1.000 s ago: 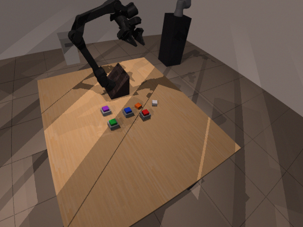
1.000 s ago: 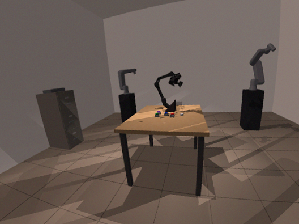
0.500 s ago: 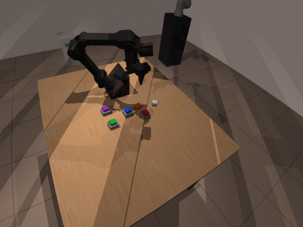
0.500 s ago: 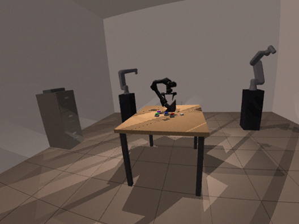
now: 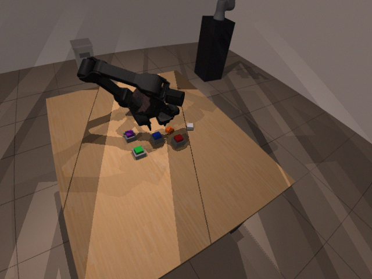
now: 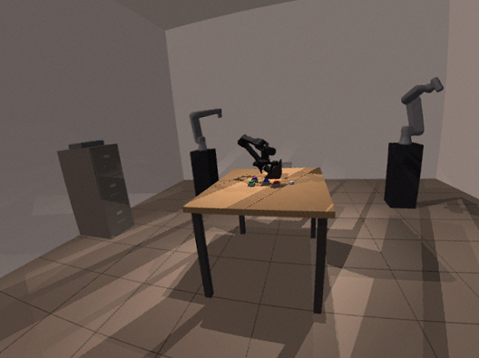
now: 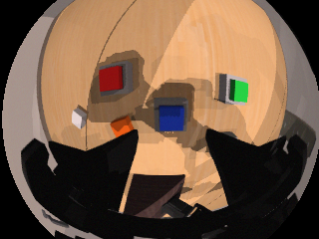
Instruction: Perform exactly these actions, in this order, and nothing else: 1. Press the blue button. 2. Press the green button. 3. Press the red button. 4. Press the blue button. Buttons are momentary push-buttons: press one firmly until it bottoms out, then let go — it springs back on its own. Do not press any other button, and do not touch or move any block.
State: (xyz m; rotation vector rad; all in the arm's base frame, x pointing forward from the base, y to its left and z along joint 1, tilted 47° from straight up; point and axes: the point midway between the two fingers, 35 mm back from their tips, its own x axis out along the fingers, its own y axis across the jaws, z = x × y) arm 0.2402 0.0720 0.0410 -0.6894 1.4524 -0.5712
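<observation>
The blue button lies 50 mm below my gripper tip. From my gripper tip the other things lie so: orange block (30 mm behind, 80 mm to the left, 70 mm below); green button (50 mm ahead, 110 mm to the right, 50 mm below); red button (50 mm ahead, 90 mm to the left, 50 mm below).
</observation>
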